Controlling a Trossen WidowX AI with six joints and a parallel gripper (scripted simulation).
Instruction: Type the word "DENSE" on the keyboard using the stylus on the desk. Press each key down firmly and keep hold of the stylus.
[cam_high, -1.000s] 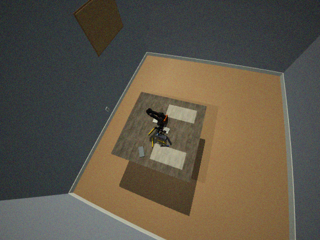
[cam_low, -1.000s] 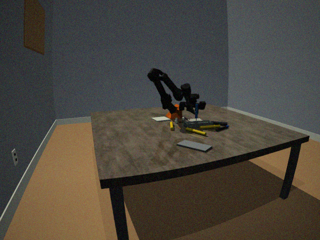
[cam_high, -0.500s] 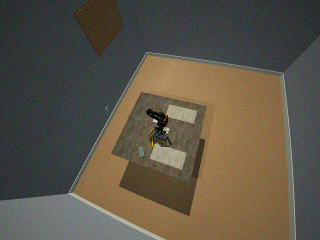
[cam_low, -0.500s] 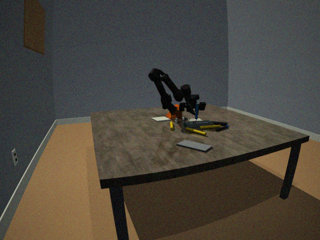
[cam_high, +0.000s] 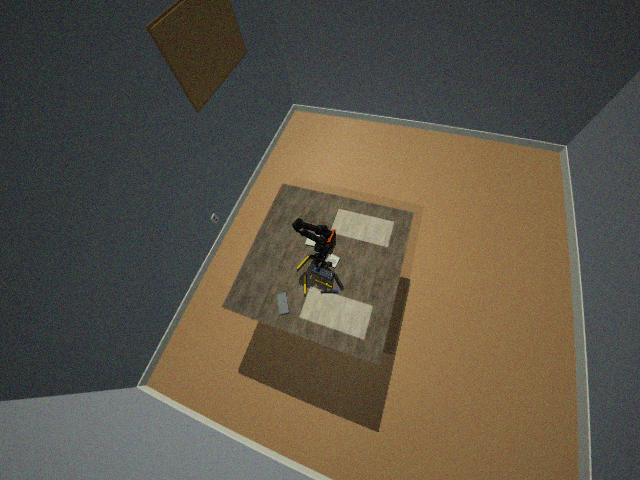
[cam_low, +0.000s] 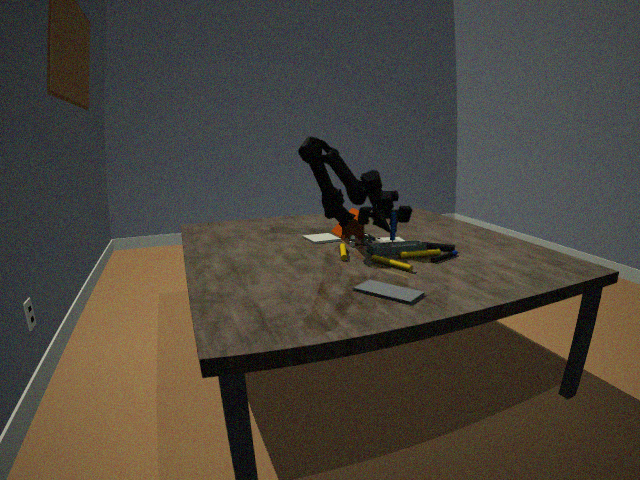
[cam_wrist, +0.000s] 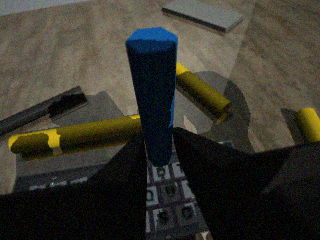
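Right now the blue-capped pen is 10 cm ahead of my gripper tip, 16 cm to the left of it and 7 cm below it. From my gripper tip the other things lie so: grey slab: 33 cm ahead, 18 cm to the right, 7 cm below; yellow marker: 4 cm behind, 16 cm to the right, 7 cm below; blue stylus: 2 cm below.
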